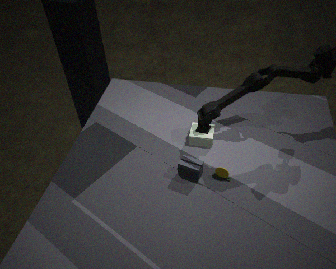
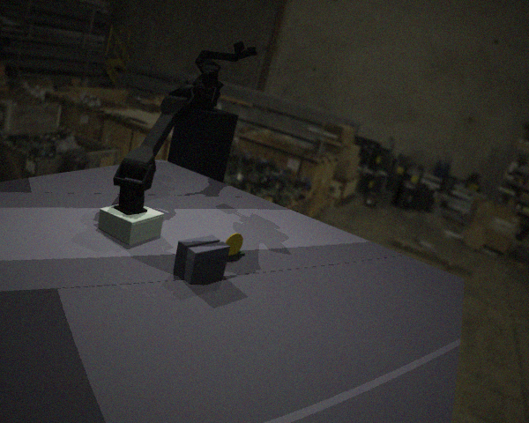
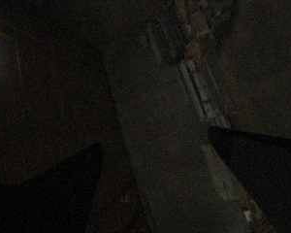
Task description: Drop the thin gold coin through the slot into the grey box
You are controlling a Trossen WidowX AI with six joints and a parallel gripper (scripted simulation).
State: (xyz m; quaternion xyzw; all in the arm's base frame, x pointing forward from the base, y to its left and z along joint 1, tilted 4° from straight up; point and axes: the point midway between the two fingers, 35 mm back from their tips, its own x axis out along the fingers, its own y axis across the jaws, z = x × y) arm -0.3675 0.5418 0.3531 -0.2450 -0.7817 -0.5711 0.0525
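Right now the gold coin is 660 mm ahead of my gripper tip, 400 mm to the right of it and 360 mm below it.
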